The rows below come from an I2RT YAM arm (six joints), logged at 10 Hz.
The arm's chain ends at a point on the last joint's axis. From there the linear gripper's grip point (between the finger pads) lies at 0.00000 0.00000 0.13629 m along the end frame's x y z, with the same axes.
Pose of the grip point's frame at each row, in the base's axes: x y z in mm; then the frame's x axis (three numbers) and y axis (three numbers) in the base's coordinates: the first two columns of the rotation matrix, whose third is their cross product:
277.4, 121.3, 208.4, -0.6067, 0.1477, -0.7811, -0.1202, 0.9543, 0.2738
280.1, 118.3, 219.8, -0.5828, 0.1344, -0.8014, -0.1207, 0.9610, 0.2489
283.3, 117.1, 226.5, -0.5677, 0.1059, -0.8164, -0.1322, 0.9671, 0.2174
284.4, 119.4, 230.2, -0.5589, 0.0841, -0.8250, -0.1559, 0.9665, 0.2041
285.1, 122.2, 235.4, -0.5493, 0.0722, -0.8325, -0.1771, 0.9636, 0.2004
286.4, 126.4, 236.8, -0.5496, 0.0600, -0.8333, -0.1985, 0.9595, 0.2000
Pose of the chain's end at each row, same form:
170.3, 85.9, 284.9, -0.6067, 0.1477, -0.7811, -0.1202, 0.9543, 0.2738
170.6, 85.3, 293.9, -0.5828, 0.1344, -0.8014, -0.1207, 0.9610, 0.2489
172.6, 85.6, 299.4, -0.5677, 0.1059, -0.8164, -0.1322, 0.9671, 0.2174
173.4, 86.3, 302.0, -0.5589, 0.0841, -0.8250, -0.1559, 0.9665, 0.2041
173.8, 87.1, 305.8, -0.5493, 0.0722, -0.8325, -0.1771, 0.9636, 0.2004
175.8, 88.9, 307.0, -0.5496, 0.0600, -0.8333, -0.1985, 0.9595, 0.2000

